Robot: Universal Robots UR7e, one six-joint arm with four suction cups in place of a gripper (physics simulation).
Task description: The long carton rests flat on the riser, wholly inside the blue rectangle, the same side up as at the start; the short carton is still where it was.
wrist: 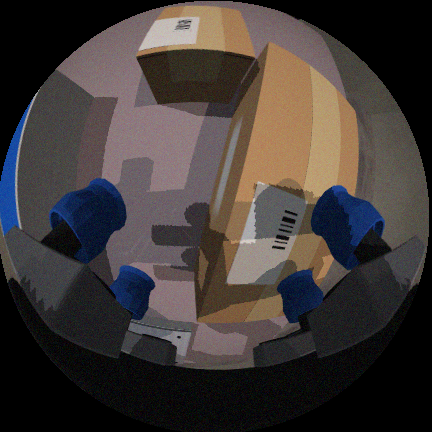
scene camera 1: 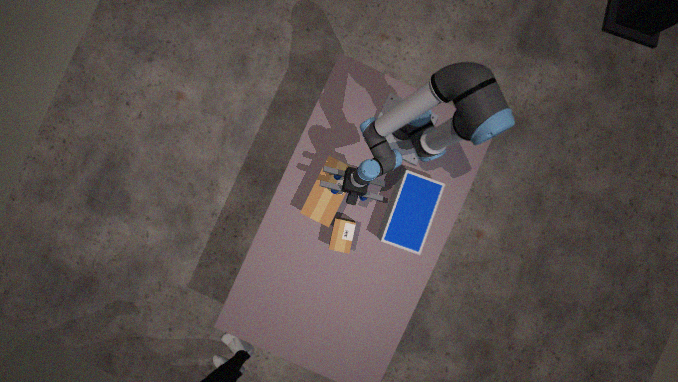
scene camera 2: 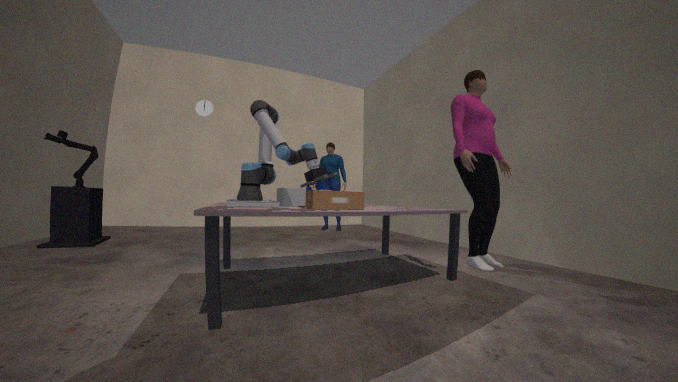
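Where they show: end effector, tool point: (wrist: 218, 258) (scene camera 2: 320, 189); arm's base, origin of the base link: (scene camera 1: 404, 125) (scene camera 2: 249, 200).
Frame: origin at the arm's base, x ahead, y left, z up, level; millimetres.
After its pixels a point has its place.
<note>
The long carton (scene camera 1: 320, 202) {y -304, x 488, z 68 mm} (scene camera 2: 336, 200) {y -352, x 392, z 16 mm} (wrist: 286, 125) {y -237, x 472, z 67 mm} lies flat on the table, with a barcode label on its top and a pale label on one side. The short carton (scene camera 1: 340, 236) {y -168, x 620, z 67 mm} (wrist: 212, 30) {y -176, x 583, z 68 mm} stands just past its far end in the wrist view, label on top; it cannot be made out in scene camera 2. The grey riser (scene camera 1: 401, 247) {y 124, x 591, z 87 mm} (scene camera 2: 291, 197) {y 43, x 285, z 23 mm} (wrist: 50, 120) {y 26, x 518, z 44 mm} has a white-edged blue rectangle (scene camera 1: 414, 212) {y 139, x 414, z 87 mm} (wrist: 8, 185) on top. My suction gripper (scene camera 1: 351, 187) {y -189, x 378, z 79 mm} (scene camera 2: 317, 182) {y -189, x 378, z 79 mm} (wrist: 217, 255) {y -189, x 378, z 79 mm} hangs above the long carton's robot-side end, offset toward the riser, open and holding nothing.
The pink table (scene camera 1: 310, 290) {y -237, x 950, z -33 mm} (scene camera 2: 400, 210) {y -523, x 719, z -33 mm} carries the robot base. A person in magenta (scene camera 2: 475, 125) stands by one table end, and a person in blue (scene camera 2: 331, 167) stands behind the table. A black pedestal (scene camera 2: 76, 215) with a dark arm stands apart at the left.
</note>
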